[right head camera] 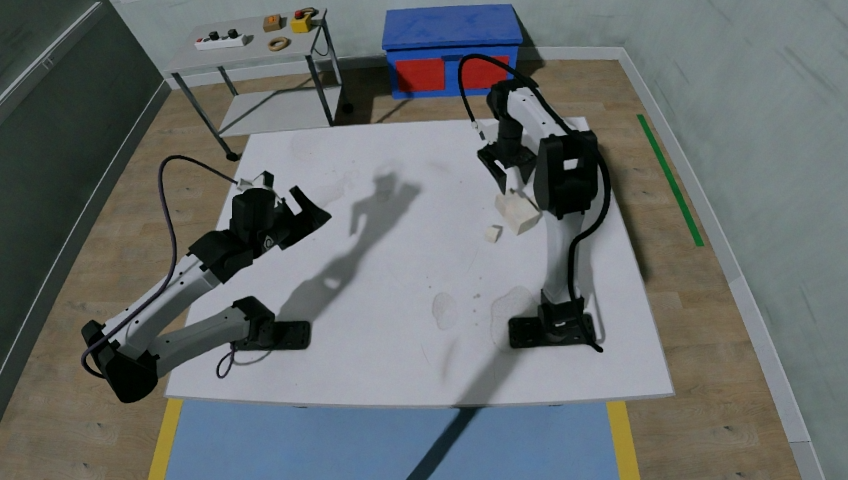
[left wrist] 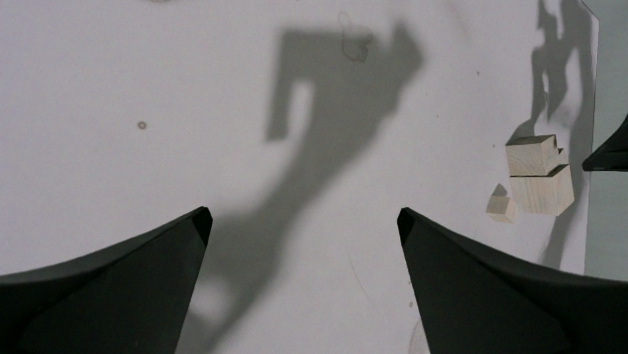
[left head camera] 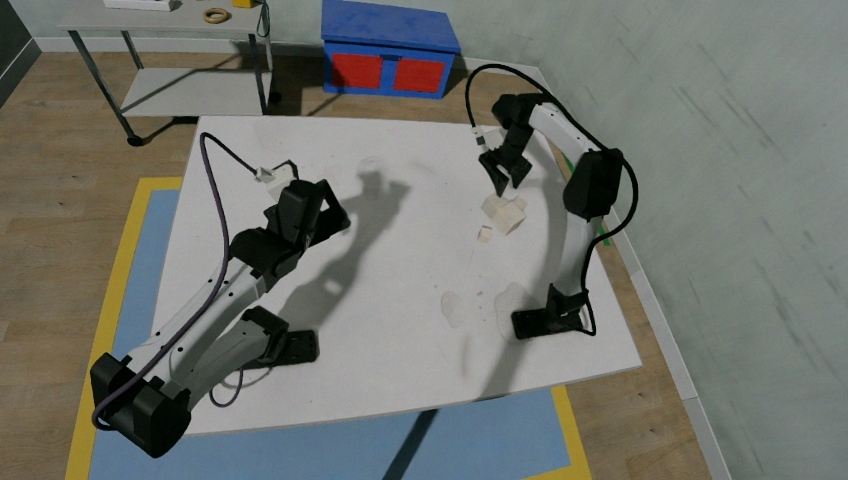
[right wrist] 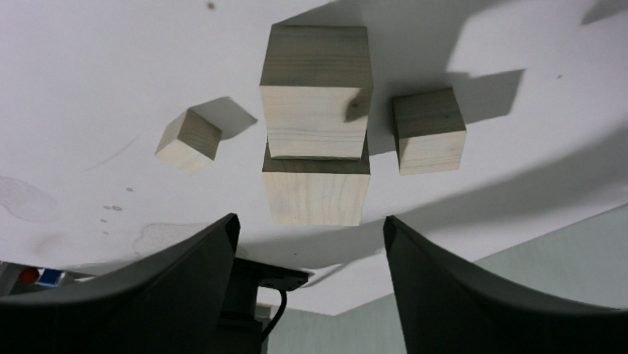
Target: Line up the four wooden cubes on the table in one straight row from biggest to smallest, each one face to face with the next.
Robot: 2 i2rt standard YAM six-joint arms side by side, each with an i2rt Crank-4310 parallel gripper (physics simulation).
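Seen in the pictures: left gripper, between the fingertips: (right head camera: pixel 317 223) (left wrist: pixel 305 212) (left head camera: pixel 327 221); right gripper, between the fingertips: (right head camera: pixel 514 188) (left wrist: pixel 591 159) (left head camera: pixel 506 192) (right wrist: pixel 311 219); left arm's base, origin of its link: (right head camera: pixel 270 336) (left head camera: pixel 268 351); right arm's base, origin of its link: (right head camera: pixel 551 331) (left head camera: pixel 546 321) (right wrist: pixel 239 267).
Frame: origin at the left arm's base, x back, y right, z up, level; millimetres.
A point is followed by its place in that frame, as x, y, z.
Four wooden cubes lie on the white table. The second-biggest cube (left head camera: pixel 490 204) @(-325, 605, 45) (right head camera: pixel 504 199) @(-328, 615, 52) (left wrist: pixel 529 159) @(-323, 605, 33) (right wrist: pixel 316 117) @(-340, 626, 52) stands against, or very nearly touching, one face of the biggest cube (left head camera: pixel 509 217) @(-267, 639, 62) (right head camera: pixel 521 217) @(-260, 647, 62) (left wrist: pixel 540 192) @(-274, 625, 42) (right wrist: pixel 316 200) @(-284, 654, 62). The third cube (left head camera: pixel 520 202) @(-334, 712, 37) (left wrist: pixel 563 156) @(-344, 712, 38) (right wrist: pixel 431 152) @(-335, 708, 38) stands apart to the right in the right wrist view. The smallest cube (left head camera: pixel 484 233) @(-239, 565, 29) (right head camera: pixel 492 233) @(-238, 572, 29) (left wrist: pixel 501 209) @(-242, 554, 22) (right wrist: pixel 187 145) @(-258, 571, 29) stands apart to the left there, turned. My right gripper (left head camera: pixel 507 189) @(-324, 633, 100) (right head camera: pixel 515 186) @(-324, 633, 100) (right wrist: pixel 311 219) @(-324, 633, 100) is open above the second-biggest cube. My left gripper (left wrist: pixel 305 212) @(-226, 146, 148) is open and empty, far from the cubes.
My right arm (left head camera: pixel 576 249) @(-58, 641, 250) (right head camera: pixel 562 255) @(-48, 652, 250) reaches over the right side of the table (left head camera: pixel 386 368) @(70, 247, 0) (right head camera: pixel 386 368) @(85, 292, 0), beside the cubes. My left arm (left head camera: pixel 202 321) @(49, -19, 361) (right head camera: pixel 160 303) @(50, -13, 359) is at the far left. A blue chest (left head camera: pixel 386 23) (right head camera: pixel 452 26) and a grey cart (left head camera: pixel 148 20) (right head camera: pixel 238 50) stand behind the table.
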